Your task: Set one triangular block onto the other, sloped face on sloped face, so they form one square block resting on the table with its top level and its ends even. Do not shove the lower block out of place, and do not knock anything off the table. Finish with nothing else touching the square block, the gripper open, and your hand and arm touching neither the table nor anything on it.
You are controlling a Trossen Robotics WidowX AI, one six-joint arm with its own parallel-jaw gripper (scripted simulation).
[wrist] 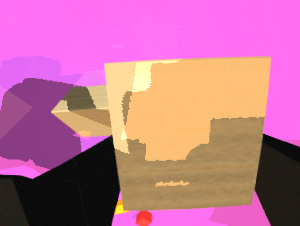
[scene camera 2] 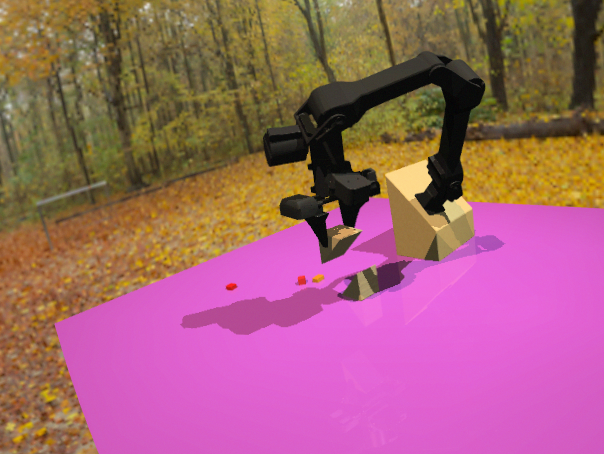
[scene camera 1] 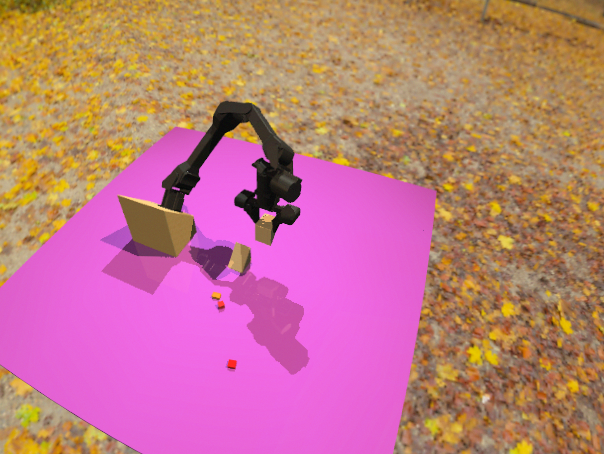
My gripper (scene camera 2: pixel 337 242) carries a triangular block (scene camera 2: pixel 340 238).
